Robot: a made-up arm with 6 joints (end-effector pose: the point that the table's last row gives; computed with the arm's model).
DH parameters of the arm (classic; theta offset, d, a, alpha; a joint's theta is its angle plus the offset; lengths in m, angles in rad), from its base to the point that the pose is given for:
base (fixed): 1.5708 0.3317 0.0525 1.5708
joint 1: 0 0.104 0.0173 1.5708
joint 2: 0 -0.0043 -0.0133 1.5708
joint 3: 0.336 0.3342 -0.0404 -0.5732
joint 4: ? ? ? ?
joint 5: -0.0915 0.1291 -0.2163 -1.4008
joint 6: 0 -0.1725 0.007 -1.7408
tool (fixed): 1.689 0.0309 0 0
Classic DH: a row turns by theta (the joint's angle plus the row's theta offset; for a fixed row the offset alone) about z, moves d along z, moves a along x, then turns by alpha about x.
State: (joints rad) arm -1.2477 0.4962 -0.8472 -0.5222 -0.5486 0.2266
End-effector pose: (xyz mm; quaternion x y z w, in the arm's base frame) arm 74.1 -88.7 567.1 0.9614 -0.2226 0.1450 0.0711
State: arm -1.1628 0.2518 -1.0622 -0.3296 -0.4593 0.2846
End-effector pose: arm 136.2 -151.5 559.8 0.9828 -0.1699 0.0573 0.0441
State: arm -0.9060 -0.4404 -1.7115 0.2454 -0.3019 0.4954
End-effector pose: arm 294.6 -292.3 356.8 -0.9716 0.0332 0.2336 0.0170
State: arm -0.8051 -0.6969 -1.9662 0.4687 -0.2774 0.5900
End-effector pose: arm 316.2 -302.0 234.8 -0.9340 -0.0372 0.3550 0.0140
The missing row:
joint 4: -0.3939 -0.3687 0.0012 2.1083
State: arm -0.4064 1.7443 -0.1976 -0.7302 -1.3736 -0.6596
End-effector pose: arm -149.0 201.4 370.7 -0.1100 0.7628 -0.4444 0.4567
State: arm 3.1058 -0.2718 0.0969 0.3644 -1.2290 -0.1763
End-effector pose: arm -31.0 204.8 -22.6 -0.0564 0.2109 0.5236 0.8235
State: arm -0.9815 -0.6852 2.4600 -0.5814 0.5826 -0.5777
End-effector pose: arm 221.3 17.8 1.4 0.2623 0.1220 -0.2619 0.9207
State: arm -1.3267 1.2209 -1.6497 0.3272 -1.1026 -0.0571
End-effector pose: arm -255.2 -134.8 239.2 -0.5633 0.5725 -0.4635 0.3743
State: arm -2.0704 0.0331 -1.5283 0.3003 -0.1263 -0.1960
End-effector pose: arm 199.4 78.9 703.6 0.9437 -0.1333 0.0941 0.2877
